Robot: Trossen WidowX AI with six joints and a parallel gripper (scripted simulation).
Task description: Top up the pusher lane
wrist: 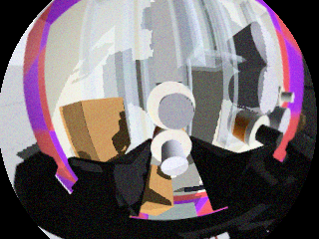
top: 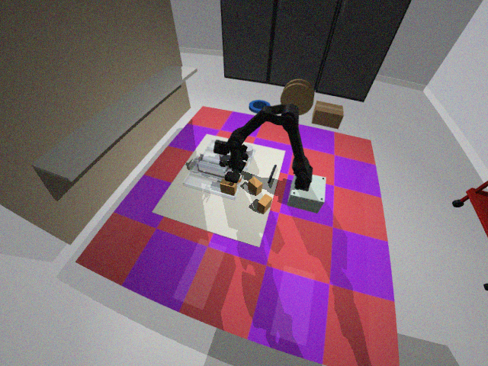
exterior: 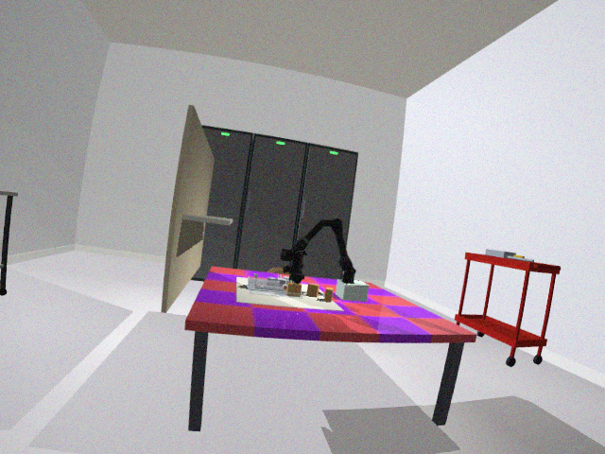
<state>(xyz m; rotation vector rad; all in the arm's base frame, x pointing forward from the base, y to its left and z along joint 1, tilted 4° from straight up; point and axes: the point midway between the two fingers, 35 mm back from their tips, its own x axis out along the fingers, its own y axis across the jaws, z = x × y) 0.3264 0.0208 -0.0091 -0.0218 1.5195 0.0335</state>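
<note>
Right now my gripper tip is 2 cm short of the brown box, 8 cm to the right of it and 1 cm below it. From my gripper tip the other things lie so: clear pusher rack: 15 cm ahead, 2 cm to the right, 1 cm below.
</note>
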